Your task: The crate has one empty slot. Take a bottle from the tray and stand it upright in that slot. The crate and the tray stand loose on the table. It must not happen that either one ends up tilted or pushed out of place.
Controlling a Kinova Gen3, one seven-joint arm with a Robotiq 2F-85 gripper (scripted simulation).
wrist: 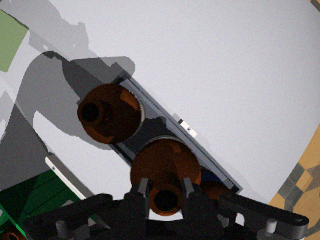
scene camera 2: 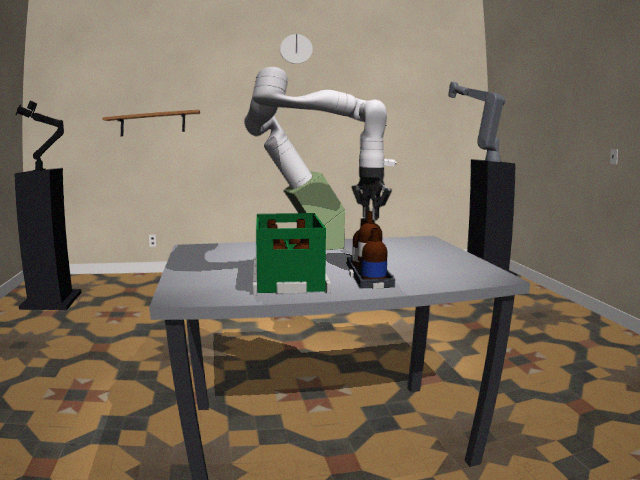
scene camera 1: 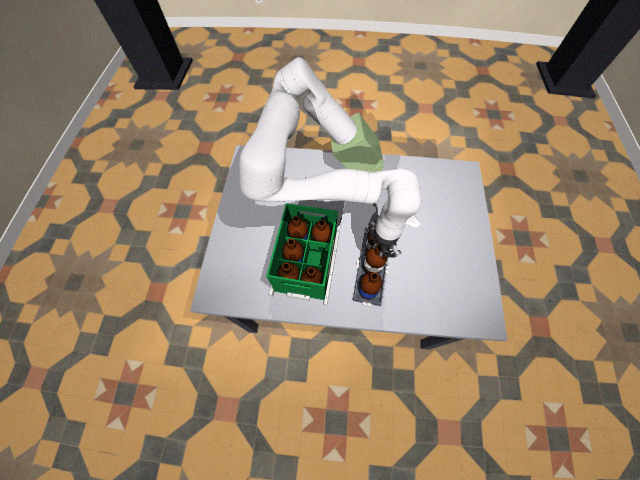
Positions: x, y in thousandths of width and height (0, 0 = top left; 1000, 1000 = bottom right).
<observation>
I see my gripper (scene camera 2: 579, 457), a bottle (scene camera 2: 585, 528), a crate (scene camera 2: 427, 553), a bottle (wrist: 517, 660), a bottle (wrist: 373, 477) and a tray (wrist: 495, 506).
The crate is seen too in scene camera 1 (scene camera 1: 496, 532). My gripper shows as well in the wrist view (wrist: 517, 790).
</observation>
